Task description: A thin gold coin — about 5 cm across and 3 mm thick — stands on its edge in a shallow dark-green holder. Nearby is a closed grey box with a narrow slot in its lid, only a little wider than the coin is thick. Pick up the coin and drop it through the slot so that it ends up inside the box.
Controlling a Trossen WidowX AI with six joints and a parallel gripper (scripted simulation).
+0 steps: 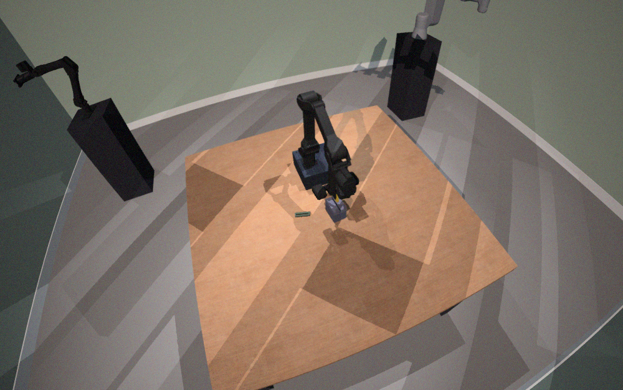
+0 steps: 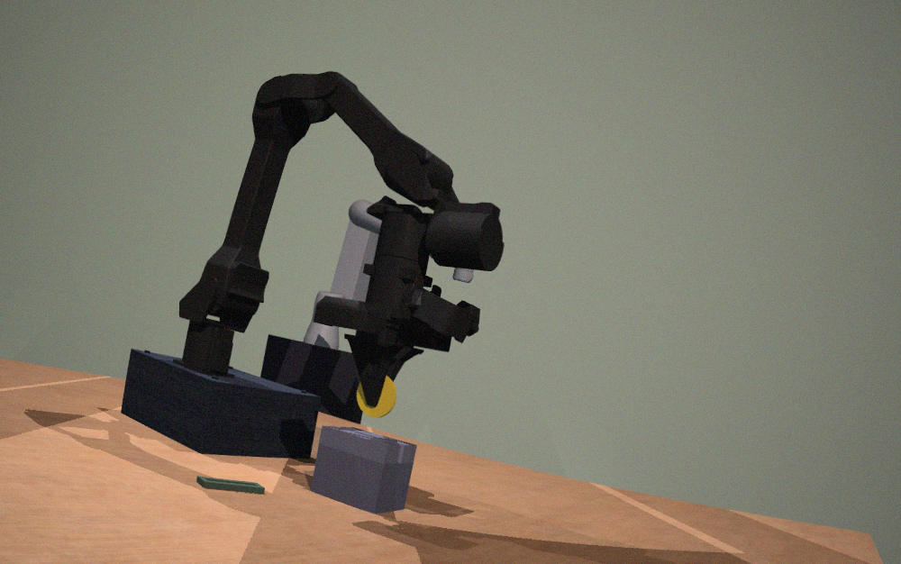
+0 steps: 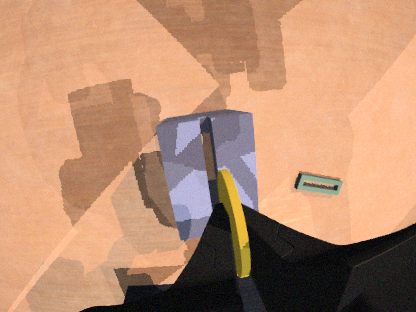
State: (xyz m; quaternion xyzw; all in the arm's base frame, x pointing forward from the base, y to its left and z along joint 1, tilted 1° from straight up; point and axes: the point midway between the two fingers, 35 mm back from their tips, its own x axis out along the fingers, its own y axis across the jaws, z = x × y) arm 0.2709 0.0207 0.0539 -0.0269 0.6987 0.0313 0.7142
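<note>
My gripper tip is 10 mm below the gold coin.
</note>
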